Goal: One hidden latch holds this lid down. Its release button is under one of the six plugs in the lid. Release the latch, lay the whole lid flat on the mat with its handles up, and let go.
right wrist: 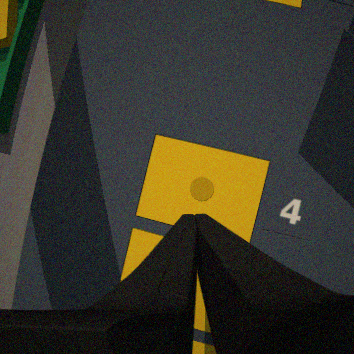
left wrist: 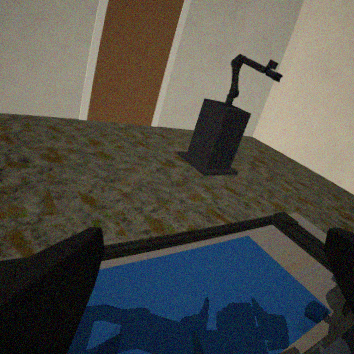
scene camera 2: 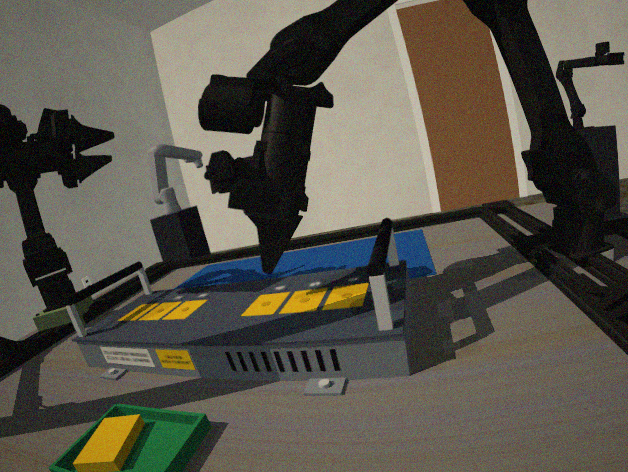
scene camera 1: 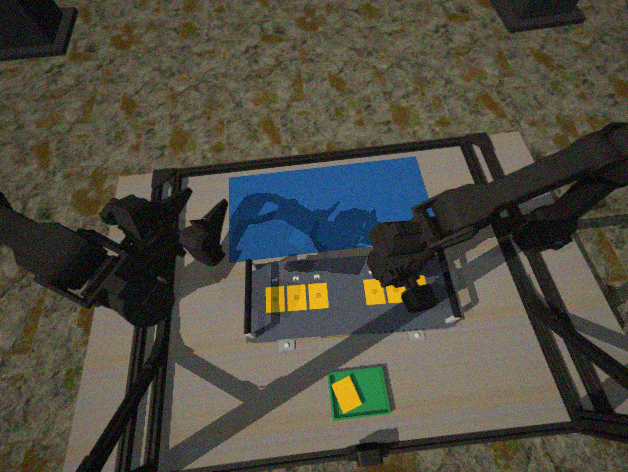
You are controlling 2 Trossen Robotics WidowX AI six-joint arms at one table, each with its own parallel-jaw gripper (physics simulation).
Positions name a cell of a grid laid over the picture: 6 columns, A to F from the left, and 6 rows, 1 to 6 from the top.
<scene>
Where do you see a tray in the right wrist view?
A1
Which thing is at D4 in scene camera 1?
My right gripper.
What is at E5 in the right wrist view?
My right gripper.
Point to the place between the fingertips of my left gripper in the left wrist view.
D5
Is my right gripper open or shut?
Shut.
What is my left gripper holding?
Nothing.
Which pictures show my left gripper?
The left wrist view, scene camera 2 and scene camera 1 only.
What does my right gripper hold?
Nothing.
</scene>
